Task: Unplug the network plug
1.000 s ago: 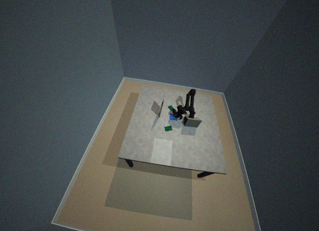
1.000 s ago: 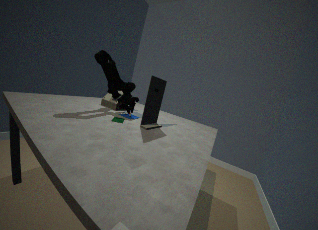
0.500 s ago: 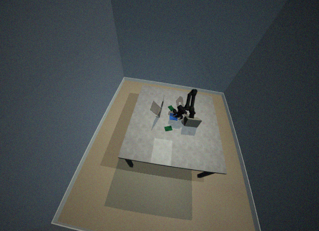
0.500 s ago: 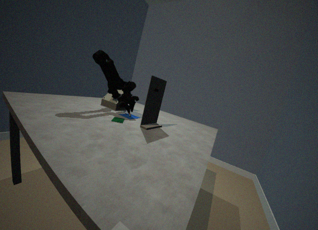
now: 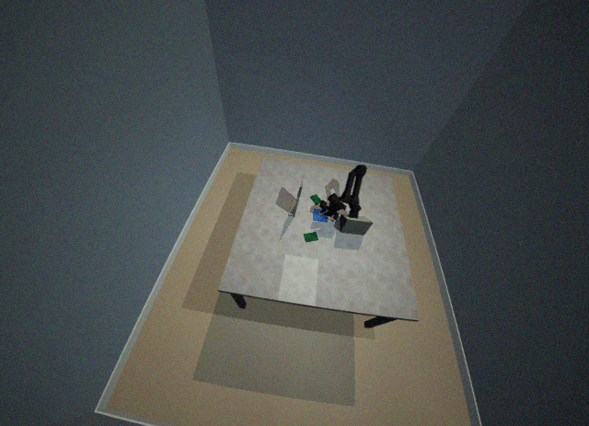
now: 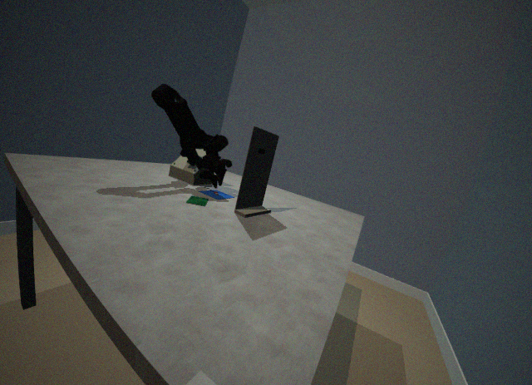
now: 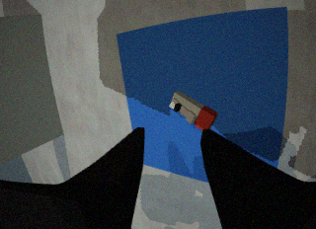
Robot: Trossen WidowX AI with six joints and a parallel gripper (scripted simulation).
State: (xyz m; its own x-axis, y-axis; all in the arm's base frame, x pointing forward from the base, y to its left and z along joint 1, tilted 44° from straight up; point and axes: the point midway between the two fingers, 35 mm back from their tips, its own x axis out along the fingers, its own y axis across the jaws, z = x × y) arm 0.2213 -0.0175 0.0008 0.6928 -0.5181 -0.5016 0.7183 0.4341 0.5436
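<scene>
My gripper tip is 30 mm above the blue marked square. Round my gripper tip: upright panel (220 mm ahead, 10 mm to the right, 110 mm above).
</scene>
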